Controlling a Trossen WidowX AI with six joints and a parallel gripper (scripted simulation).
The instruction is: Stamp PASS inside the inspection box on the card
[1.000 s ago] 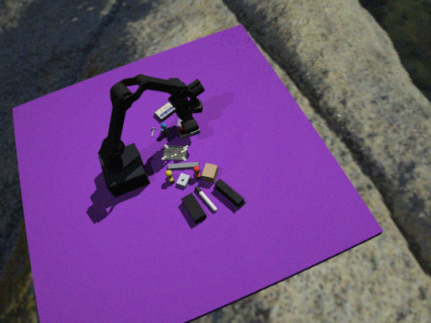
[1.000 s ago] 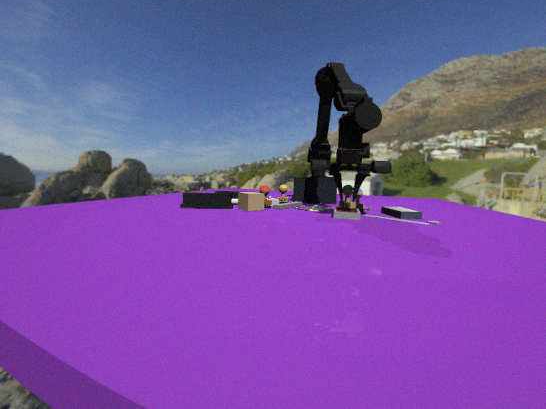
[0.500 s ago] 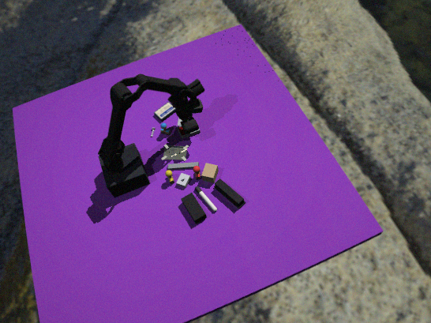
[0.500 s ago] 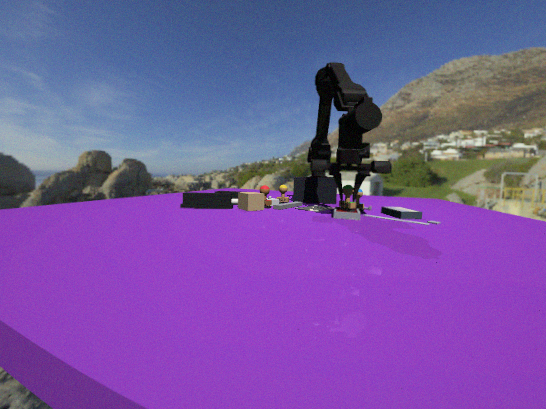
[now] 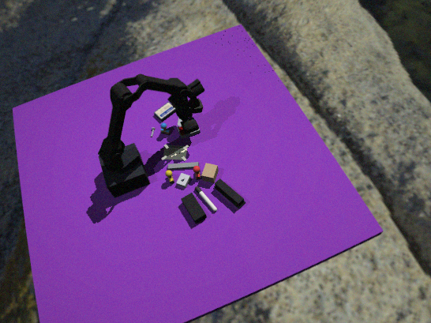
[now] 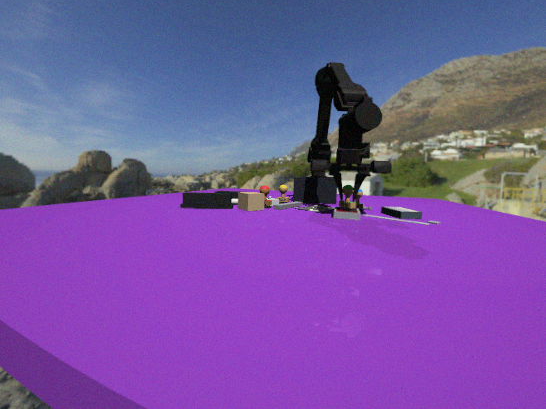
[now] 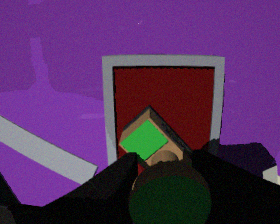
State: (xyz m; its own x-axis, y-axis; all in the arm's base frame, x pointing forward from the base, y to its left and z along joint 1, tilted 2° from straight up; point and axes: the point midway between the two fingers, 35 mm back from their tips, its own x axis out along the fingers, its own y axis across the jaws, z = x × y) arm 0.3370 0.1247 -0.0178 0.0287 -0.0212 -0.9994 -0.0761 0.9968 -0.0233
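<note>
My gripper tip is now right at the green-knobbed stamp. From my gripper tip the other things lie so: blue-knobbed stamp 100 mm behind, 30 mm to the left, 20 mm below; then ink pad 30 mm below; then cream card 90 mm to the right, 90 mm behind, 40 mm below.
</note>
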